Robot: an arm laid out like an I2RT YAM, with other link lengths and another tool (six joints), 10 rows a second.
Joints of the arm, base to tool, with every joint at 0 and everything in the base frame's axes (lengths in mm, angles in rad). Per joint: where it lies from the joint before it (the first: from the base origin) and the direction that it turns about. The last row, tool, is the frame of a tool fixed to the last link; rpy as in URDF.
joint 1: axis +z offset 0 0 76.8
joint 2: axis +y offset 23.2 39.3 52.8
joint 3: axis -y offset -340.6 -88.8 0
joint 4: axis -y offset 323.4 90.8 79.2
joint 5: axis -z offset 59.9 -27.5 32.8
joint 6: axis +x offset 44.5 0 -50.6
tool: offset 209 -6 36 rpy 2.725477 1.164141 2.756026
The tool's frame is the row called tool.
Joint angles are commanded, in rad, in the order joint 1, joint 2, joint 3, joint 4, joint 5, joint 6. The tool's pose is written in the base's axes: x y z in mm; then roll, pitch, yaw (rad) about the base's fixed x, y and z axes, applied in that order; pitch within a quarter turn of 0, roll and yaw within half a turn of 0. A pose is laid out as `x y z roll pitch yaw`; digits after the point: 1 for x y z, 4 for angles.
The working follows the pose.
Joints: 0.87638, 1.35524, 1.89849, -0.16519, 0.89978, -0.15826
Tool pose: 386.1 174.7 794.9 1.9815 1.2475 2.0145
Where each joint sits with the arm in this pose, in the base's axes (m; each line is computed from the numbers above, not from the rounded line before):
joint 1: 0.0000 0.0000 0.0768
joint 2: -0.0154 0.0430 0.1296
joint 3: 0.0063 -0.0698 0.4623
joint 4: 0.0875 0.1695 0.6973
joint 5: 0.1365 0.1854 0.7499
joint 6: 0.1917 0.1972 0.7131
the tool: 0.3861 0.1747 0.7949

